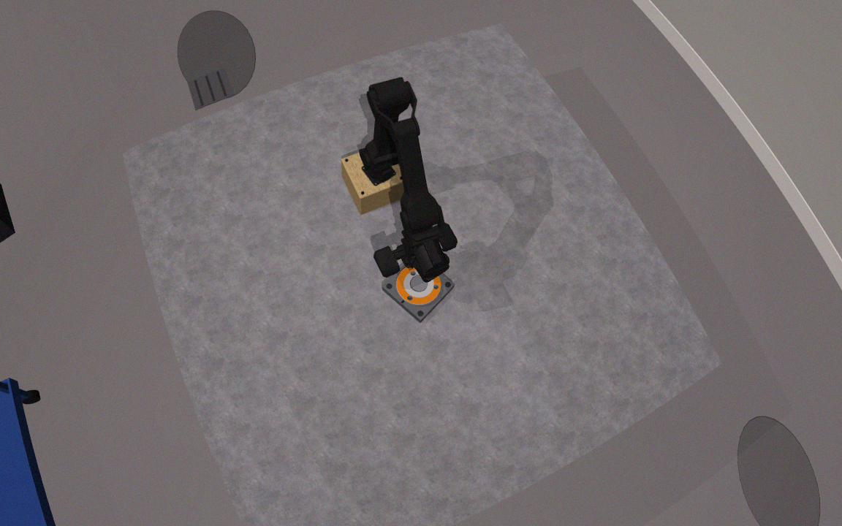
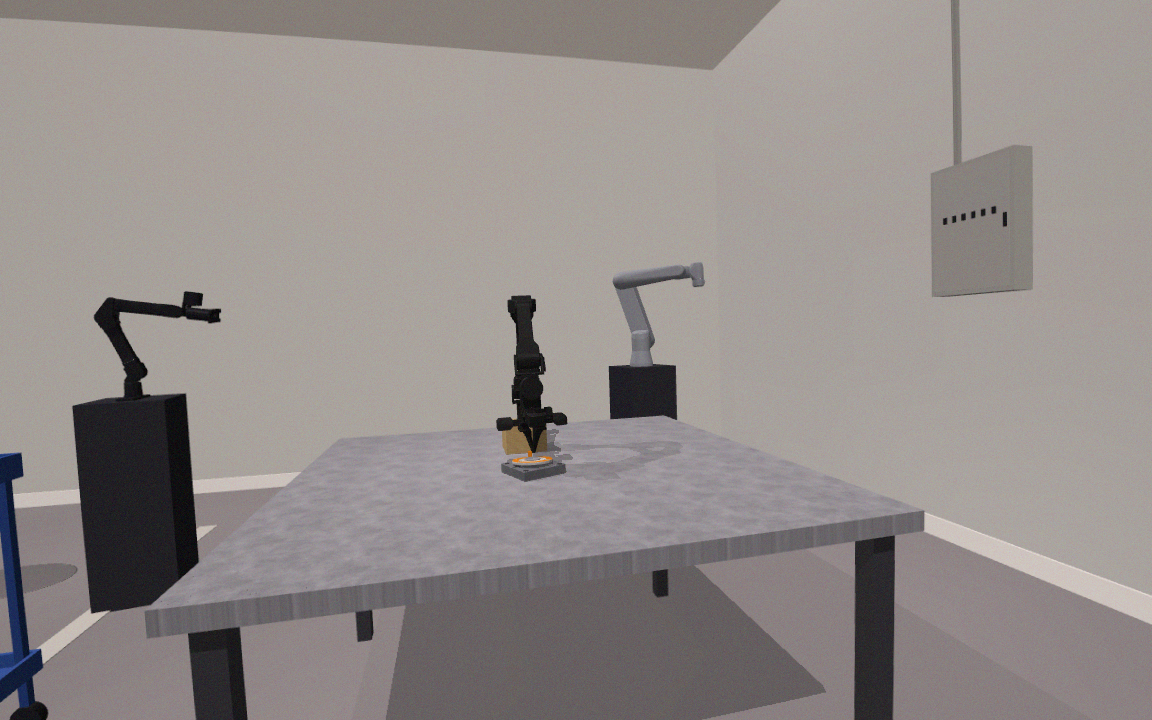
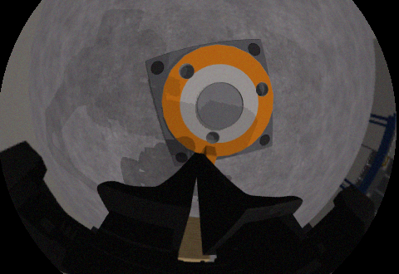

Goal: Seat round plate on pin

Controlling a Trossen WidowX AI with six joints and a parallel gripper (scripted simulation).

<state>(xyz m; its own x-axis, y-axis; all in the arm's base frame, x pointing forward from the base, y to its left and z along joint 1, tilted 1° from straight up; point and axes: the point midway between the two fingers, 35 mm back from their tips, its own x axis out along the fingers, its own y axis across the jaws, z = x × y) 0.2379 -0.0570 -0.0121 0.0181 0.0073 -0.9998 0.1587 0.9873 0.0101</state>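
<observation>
My gripper tip is now 2 cm short of the round plate, 2 cm to the left of it and 1 cm above it. Also, from my gripper tip: square grey base 5 cm ahead, 2 cm to the right, 2 cm below.
</observation>
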